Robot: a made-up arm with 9 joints. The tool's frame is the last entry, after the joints.
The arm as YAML. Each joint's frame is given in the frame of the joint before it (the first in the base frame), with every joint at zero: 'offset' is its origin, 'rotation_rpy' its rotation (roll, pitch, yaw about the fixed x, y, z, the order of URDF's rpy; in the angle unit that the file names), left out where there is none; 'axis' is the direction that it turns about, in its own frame. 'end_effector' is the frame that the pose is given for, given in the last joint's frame.
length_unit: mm
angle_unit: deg
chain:
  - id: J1
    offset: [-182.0, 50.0, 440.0]
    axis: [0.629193, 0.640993, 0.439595]
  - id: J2
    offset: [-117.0, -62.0, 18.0]
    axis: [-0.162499, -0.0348, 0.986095]
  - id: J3
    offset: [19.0, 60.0, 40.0]
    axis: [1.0, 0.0, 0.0]
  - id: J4
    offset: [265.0, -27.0, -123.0]
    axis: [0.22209, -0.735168, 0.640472]
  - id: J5
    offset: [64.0, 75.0, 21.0]
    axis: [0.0, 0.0, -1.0]
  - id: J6
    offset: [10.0, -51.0, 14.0]
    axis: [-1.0, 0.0, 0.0]
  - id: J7
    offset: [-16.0, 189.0, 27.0]
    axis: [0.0, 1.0, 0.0]
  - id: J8
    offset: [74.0, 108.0, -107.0]
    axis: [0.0, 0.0, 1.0]
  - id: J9
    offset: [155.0, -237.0, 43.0]
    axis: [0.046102, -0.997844, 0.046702]
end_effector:
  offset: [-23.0, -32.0, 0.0]
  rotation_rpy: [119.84, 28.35, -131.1]
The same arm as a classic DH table. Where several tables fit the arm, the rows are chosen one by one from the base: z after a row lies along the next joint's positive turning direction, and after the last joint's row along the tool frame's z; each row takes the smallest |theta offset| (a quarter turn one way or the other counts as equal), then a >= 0, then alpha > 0; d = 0 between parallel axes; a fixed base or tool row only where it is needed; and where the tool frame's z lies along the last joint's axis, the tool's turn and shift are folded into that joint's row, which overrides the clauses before.
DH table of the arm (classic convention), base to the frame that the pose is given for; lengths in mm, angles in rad. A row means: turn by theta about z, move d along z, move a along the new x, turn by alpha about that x. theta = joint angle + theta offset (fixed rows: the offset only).
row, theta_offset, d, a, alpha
base (fixed), -0.7761, 484.9, -164.9, -1.1156
J1, -0.0964, -232.1, -33, 1.2567
J2, -0.7613, 117.4, -61.4, -1.734
J3, 0.8189, 304, 110.5, 1.3468
J4, -1.3797, -131.4, -83, -2.2659
J5, -1.2774, -79.4, 51, -1.5708
J6, 1.5708, 6, 27, -1.5708
J7, 1.5708, 297, 74, 1.5708
J8, 0.0462, -75.4, 143.9, 1.5241
J9, -0.8568, 300.1, -14.9, 2.4817
tool (fixed), 1.5884, 31.7, 0, 0

